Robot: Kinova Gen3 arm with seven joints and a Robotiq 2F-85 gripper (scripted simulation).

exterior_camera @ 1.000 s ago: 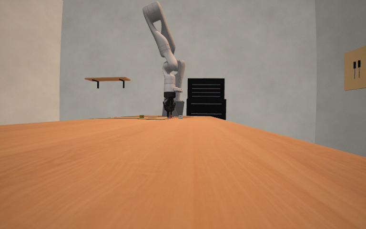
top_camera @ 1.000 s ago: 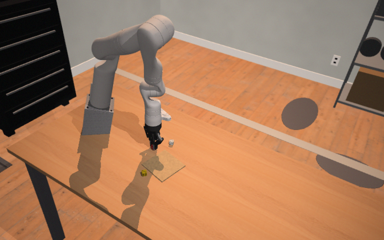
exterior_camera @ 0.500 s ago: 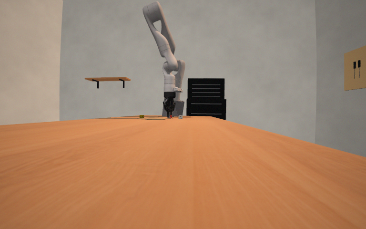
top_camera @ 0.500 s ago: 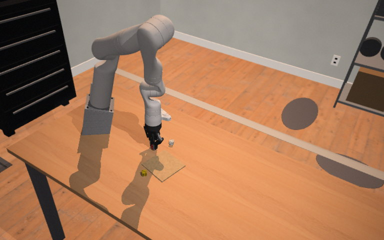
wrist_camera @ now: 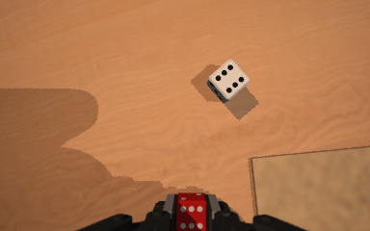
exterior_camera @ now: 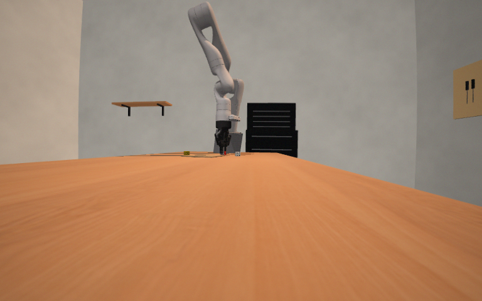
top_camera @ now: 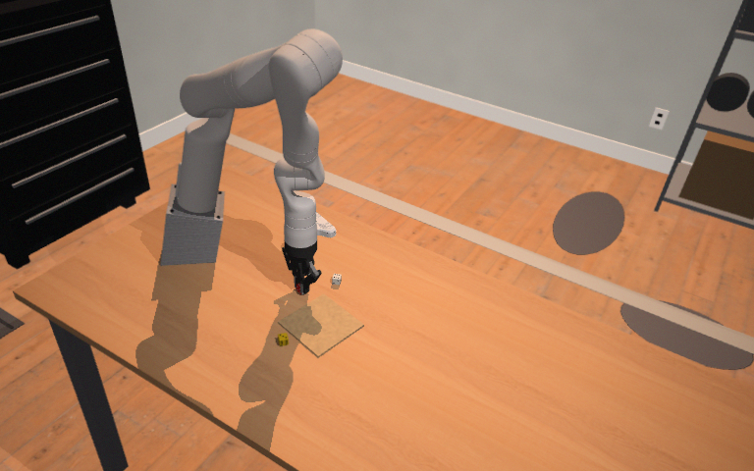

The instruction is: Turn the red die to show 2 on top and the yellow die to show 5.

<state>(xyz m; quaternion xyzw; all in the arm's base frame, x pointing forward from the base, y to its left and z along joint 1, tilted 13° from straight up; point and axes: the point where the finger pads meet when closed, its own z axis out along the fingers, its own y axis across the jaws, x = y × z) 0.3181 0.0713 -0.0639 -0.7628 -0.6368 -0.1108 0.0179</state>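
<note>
Right now my hand is 40 mm short of the white die, 80 mm to the right of it and 10 mm above it. From my hand the other things lie so: yellow die 90 mm ahead, 140 mm to the right, 10 mm below; tan mat 110 mm ahead, 50 mm to the right, 20 mm below; red die 10 mm below.
</note>
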